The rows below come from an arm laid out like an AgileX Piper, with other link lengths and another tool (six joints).
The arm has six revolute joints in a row. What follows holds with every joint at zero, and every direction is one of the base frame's.
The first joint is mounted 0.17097 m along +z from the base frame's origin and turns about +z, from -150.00 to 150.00 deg.
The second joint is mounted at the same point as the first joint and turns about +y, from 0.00 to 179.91 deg.
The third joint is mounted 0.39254 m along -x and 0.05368 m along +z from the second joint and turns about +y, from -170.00 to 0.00 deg.
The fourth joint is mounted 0.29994 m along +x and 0.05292 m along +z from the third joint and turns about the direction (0.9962, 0, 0.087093), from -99.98 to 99.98 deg.
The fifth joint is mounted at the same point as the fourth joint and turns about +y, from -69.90 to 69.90 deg.
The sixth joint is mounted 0.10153 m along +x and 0.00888 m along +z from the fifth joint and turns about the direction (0.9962, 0, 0.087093), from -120.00 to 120.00 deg.
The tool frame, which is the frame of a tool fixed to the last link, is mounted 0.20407 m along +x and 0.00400 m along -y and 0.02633 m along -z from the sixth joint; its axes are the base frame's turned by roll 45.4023, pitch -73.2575 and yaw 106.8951 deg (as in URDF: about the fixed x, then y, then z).
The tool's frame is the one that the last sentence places.
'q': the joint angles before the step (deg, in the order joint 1, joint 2, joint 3, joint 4, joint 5, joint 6). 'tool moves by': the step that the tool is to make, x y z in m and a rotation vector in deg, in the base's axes. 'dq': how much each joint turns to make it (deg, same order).
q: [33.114 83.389 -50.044 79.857 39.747 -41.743]
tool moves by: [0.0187 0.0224 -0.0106 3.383 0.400 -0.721]
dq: [0.419 4.749 0.266 11.104 0.059 -10.266]
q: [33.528 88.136 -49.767 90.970 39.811 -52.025]
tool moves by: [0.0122 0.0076 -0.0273 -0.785 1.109 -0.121]
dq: [0.008 4.206 -0.002 3.459 0.005 -4.449]
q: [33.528 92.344 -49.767 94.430 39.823 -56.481]
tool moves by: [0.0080 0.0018 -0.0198 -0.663 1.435 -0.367]
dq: [-0.433 2.793 0.044 1.632 0.314 -1.946]
